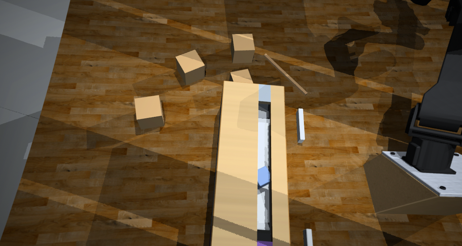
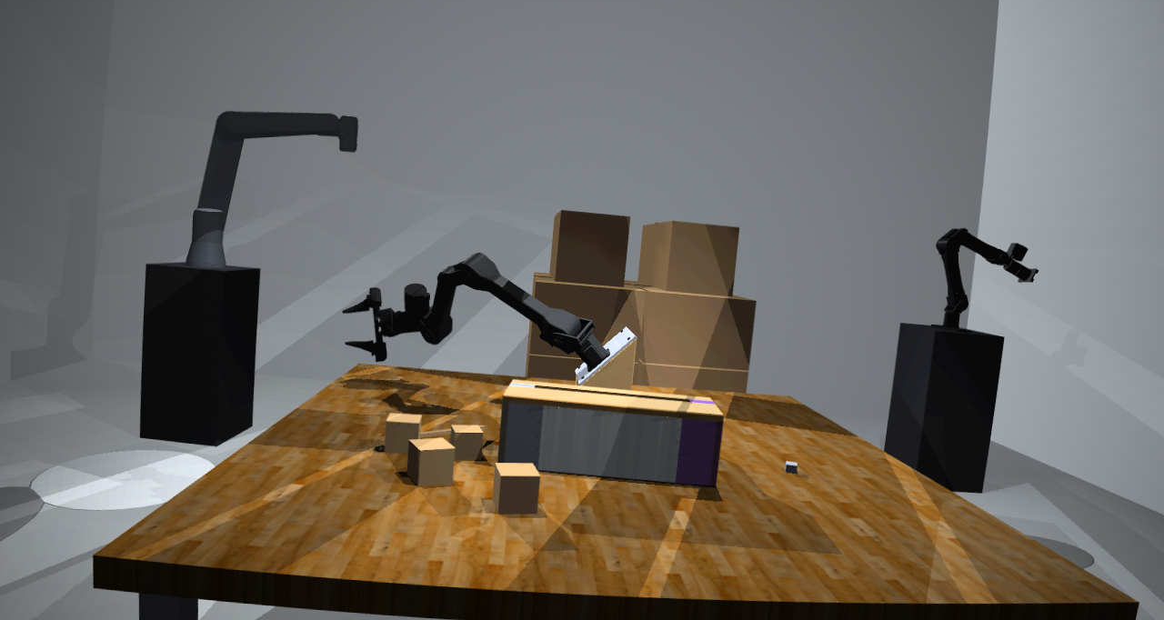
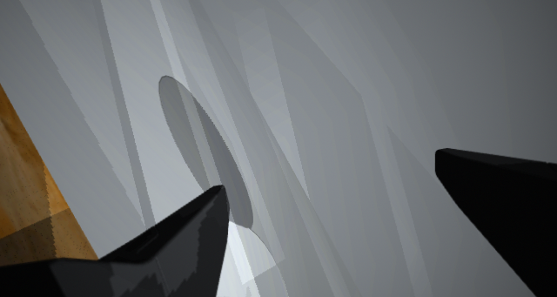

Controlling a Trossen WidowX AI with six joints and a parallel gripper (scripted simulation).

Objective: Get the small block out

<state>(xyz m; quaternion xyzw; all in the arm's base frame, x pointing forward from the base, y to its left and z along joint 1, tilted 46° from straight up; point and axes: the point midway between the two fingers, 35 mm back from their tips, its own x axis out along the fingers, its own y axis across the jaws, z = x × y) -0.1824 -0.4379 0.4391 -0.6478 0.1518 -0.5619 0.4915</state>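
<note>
Right now my gripper tip is 68 cm to the right of the small blue block, 50 cm short of it and 5 cm above it. The rest, counted from my gripper tip: long box 66 cm to the left, 49 cm ahead, 7 cm below; then thin wooden stick 41 cm ahead, 35 cm to the left, 13 cm below; then small grey piece 103 cm to the left, 47 cm ahead, 13 cm below.
</note>
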